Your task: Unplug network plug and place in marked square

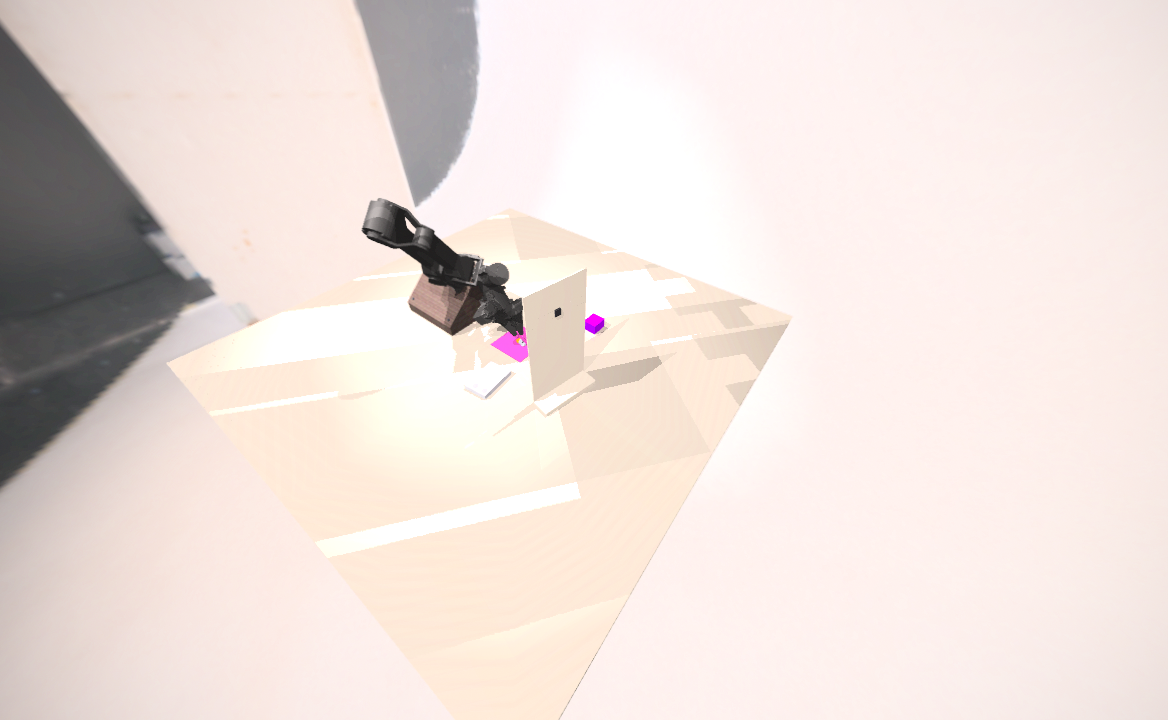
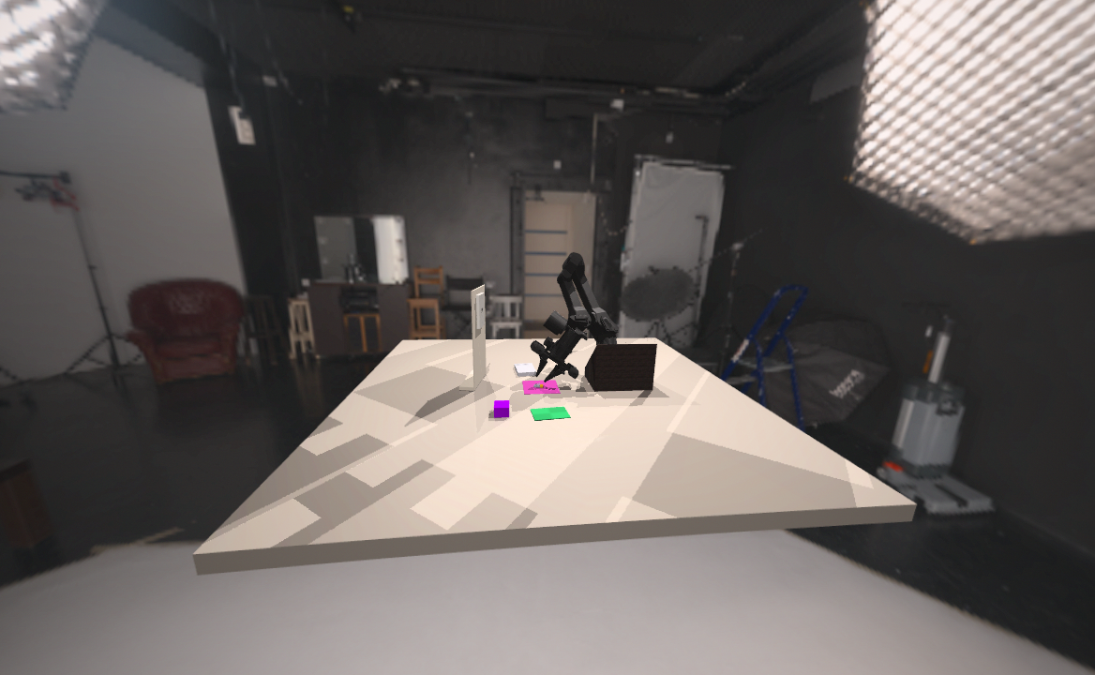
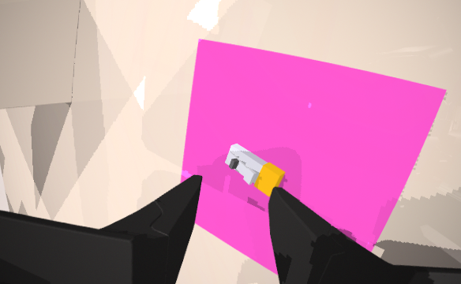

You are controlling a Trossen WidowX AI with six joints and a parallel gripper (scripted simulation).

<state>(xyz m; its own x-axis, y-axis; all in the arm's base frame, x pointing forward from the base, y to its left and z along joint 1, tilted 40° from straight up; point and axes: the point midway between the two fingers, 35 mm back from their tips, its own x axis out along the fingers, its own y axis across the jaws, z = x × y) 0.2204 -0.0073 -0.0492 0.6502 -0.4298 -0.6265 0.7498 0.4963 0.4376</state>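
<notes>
Right now my gripper tip is 2 cm above the network plug and 1 cm short of it. The rest, counted from my gripper tip: green patch (20 cm to the left, 3 cm below, 3 cm behind); then magenta marked square (3 cm below); then upright panel (22 cm ahead, 12 cm above, 4 cm to the right).
</notes>
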